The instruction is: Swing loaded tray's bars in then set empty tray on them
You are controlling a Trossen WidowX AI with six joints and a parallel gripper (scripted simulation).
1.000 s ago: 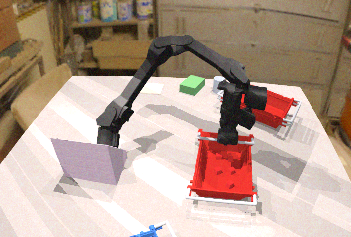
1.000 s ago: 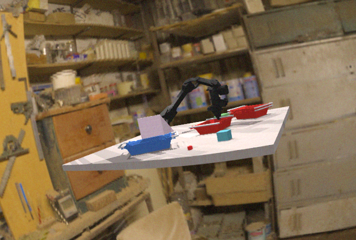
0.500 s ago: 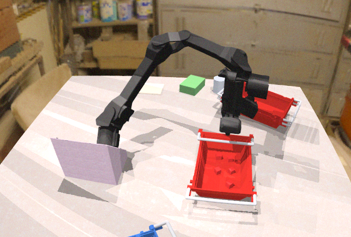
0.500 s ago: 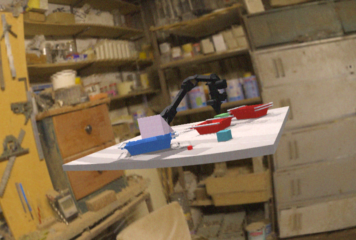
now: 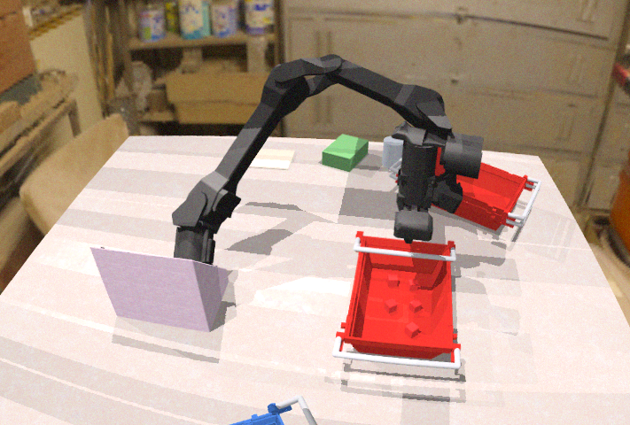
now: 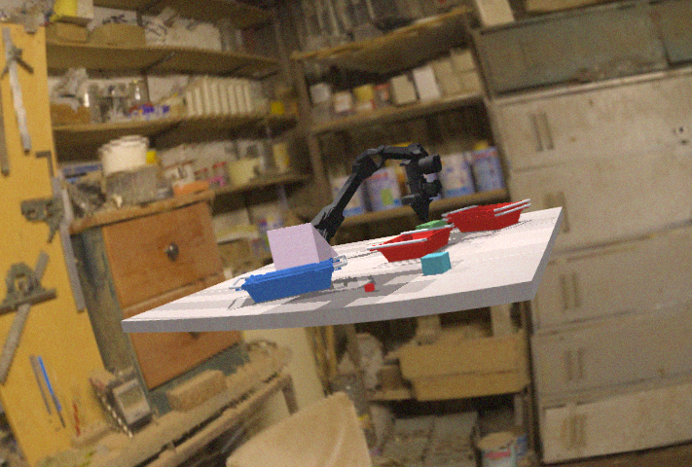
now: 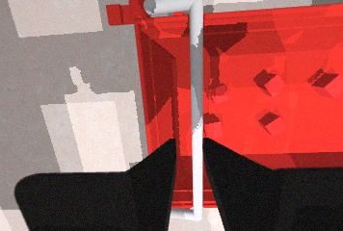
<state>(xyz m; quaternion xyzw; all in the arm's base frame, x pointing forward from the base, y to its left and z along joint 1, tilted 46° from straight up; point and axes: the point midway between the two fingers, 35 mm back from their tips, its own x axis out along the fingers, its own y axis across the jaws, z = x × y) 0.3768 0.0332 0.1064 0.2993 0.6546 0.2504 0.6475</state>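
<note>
Right now my gripper tip is 250 mm past the blue tray, 500 mm to the left of it and 40 mm above it. The rest, counted from my gripper tip: teal cube 180 mm ahead, 470 mm to the right, 70 mm below.
</note>
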